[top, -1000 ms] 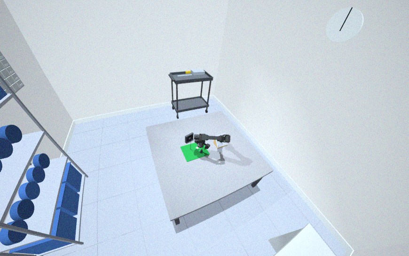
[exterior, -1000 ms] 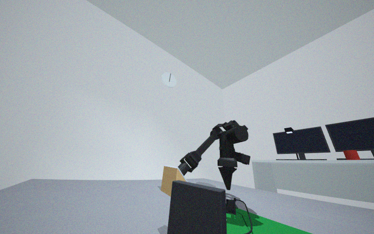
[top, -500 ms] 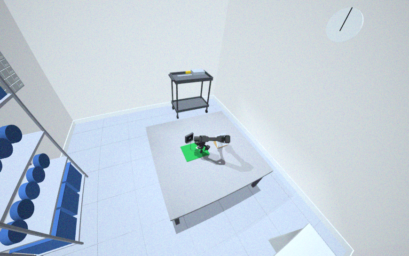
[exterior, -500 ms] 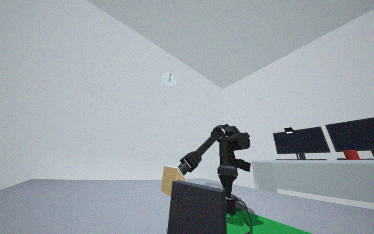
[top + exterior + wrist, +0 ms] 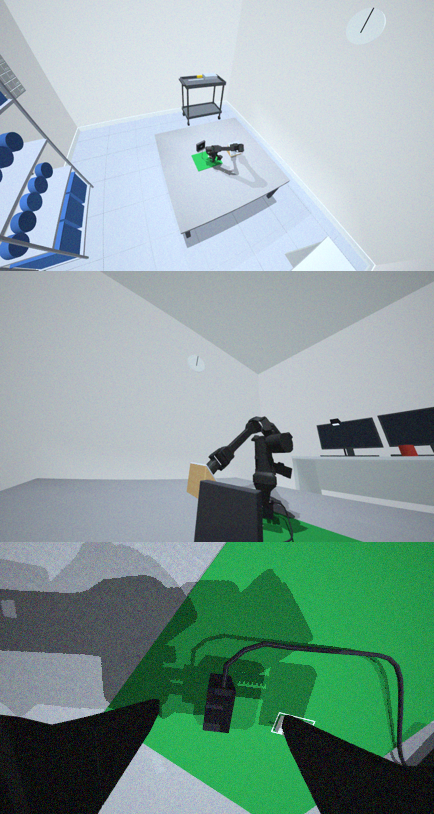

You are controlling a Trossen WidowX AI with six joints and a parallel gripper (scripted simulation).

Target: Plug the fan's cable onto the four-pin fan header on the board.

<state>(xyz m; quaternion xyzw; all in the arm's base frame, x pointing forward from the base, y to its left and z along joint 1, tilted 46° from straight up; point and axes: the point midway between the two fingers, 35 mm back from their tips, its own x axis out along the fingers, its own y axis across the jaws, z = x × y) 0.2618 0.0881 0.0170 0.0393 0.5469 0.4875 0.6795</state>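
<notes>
Right now the dark plug is 1 cm to the left of my gripper tip and 1 cm below it. From my gripper tip the other things lie so: black fan (21 cm to the right, 9 cm ahead, 2 cm above); green board (7 cm ahead, 5 cm below, 4 cm to the right).
</notes>
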